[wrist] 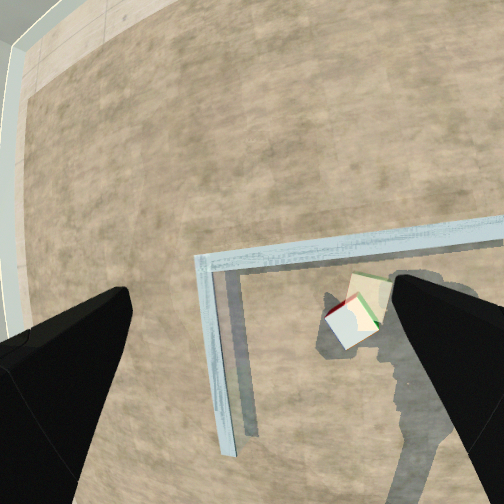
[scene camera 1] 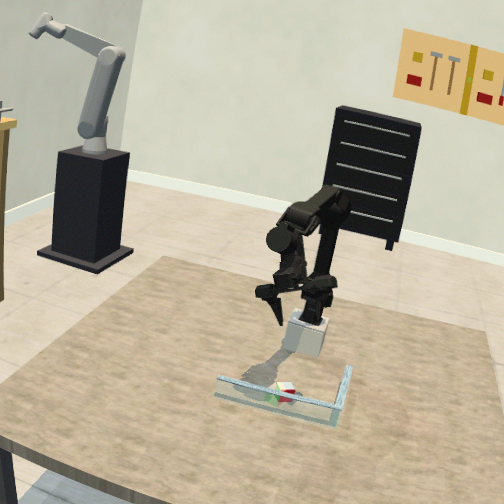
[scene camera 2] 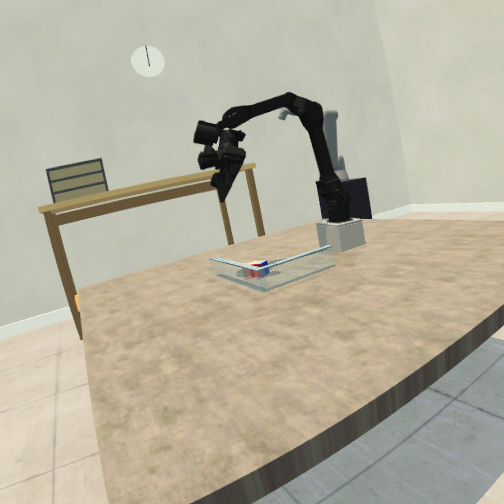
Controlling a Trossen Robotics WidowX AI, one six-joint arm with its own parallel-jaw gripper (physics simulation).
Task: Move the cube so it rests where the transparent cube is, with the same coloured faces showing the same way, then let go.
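A small cube (wrist: 352, 318) with white, red and green faces lies on the table inside the corner of a glassy L-shaped frame (wrist: 222, 330). It also shows in scene camera 1 (scene camera 1: 281, 392) and scene camera 2 (scene camera 2: 259, 268). I cannot make out the transparent target cube apart from it. My gripper (scene camera 1: 274, 304) hangs open and empty well above the cube; its two dark fingers frame the wrist view (wrist: 260, 380), and it shows high up in scene camera 2 (scene camera 2: 222, 182).
The arm's pale base block (scene camera 1: 307, 336) stands on the table just behind the frame. A second grey arm on a black pedestal (scene camera 1: 88, 195) and a black slatted rack (scene camera 1: 374, 177) stand off the table. A wooden side table (scene camera 2: 150, 195) is behind.
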